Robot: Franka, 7 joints.
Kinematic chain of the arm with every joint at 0, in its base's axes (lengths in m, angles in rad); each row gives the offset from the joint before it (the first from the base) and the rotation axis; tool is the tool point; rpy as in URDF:
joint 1: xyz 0 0 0.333 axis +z
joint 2: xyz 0 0 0 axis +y
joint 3: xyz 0 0 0.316 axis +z
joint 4: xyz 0.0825 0 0 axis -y
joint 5: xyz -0.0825 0 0.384 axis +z
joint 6: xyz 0 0 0 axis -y
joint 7: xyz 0.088 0 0 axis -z
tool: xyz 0 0 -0.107 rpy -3.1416 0 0
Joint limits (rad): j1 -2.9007..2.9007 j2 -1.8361..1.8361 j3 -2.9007..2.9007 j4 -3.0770..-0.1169 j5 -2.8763..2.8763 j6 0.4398..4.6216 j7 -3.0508..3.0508
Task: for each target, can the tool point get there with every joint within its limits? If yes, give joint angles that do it. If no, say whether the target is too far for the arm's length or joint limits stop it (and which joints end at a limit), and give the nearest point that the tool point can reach.
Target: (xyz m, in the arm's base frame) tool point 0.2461 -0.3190 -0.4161
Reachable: no: joint limits stop it (at a limit: joint 2) | nearest point 0.2379 -0.3083 -0.3501 | short by 0.067 m
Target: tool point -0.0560 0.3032 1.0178
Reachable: yes | joints 1.4360 0.0841 0.9069 -0.4139 -1.1817 1.0959 -2.4025
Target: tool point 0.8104 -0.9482 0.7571
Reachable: no: too far | nearest point 0.5277 -0.6174 0.6092 | short by 0.460 m
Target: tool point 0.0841 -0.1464 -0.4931
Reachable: no: joint limits stop it (at a limit: joint 2) | nearest point 0.0961 -0.1673 -0.3530 | short by 0.142 m
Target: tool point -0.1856 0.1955 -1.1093
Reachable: no: too far | nearest point -0.1911 0.2013 -0.3607 | short by 0.749 m
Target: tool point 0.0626 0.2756 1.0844
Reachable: yes | joints -1.4646 -0.7471 0.5432 -0.5626 2.1734 3.2837 1.8698
